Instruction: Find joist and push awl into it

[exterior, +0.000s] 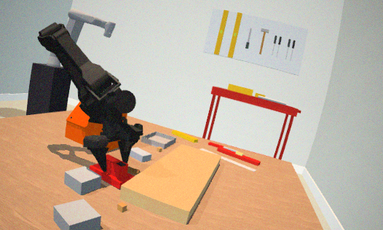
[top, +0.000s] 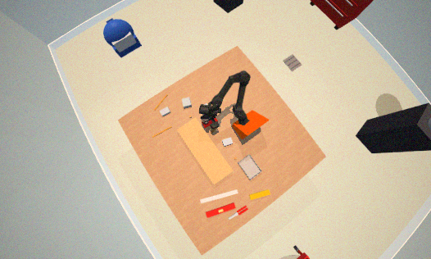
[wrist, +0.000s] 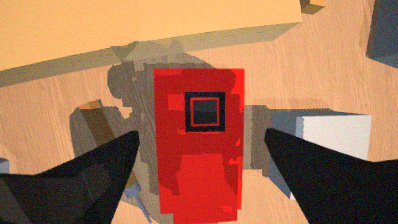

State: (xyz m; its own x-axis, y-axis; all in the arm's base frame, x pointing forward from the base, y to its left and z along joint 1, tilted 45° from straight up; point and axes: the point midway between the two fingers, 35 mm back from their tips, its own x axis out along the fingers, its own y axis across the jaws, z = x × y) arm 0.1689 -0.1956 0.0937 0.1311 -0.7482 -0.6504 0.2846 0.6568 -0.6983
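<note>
The stud finder is 10 mm above my gripper tip. From my gripper tip the other things lie so: white strip (500 mm to the left, 340 mm ahead, 40 mm below); awl (80 mm to the left, 30 mm below, 20 mm behind); grey tray (500 mm to the left, 20 mm below, 10 mm ahead).
</note>
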